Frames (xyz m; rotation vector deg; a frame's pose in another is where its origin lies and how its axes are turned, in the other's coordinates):
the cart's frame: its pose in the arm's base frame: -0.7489 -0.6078 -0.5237 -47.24 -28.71 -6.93
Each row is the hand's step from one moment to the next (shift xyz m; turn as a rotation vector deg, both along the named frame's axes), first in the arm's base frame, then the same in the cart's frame.
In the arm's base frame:
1: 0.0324 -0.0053 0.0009 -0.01 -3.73 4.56
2: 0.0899 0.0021 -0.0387 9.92 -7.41 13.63
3: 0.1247 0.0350 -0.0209 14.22 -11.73 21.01
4: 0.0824 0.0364 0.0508 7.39 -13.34 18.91
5: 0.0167 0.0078 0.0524 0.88 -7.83 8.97
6: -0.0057 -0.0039 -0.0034 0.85 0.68 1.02
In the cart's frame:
1: 0.0284 0.0053 -0.0157 1.81 -5.60 -0.11
2: 0.0608 0.0538 -0.0547 14.48 -11.29 -1.39
3: 0.1026 0.0744 -0.0338 21.36 -17.92 -1.97
4: 0.0995 0.0147 0.0242 14.23 -19.61 -1.74
5: 0.0401 -0.0250 0.0292 4.32 -11.09 -0.93
6: -0.0069 -0.0020 -0.0026 1.29 0.03 0.75

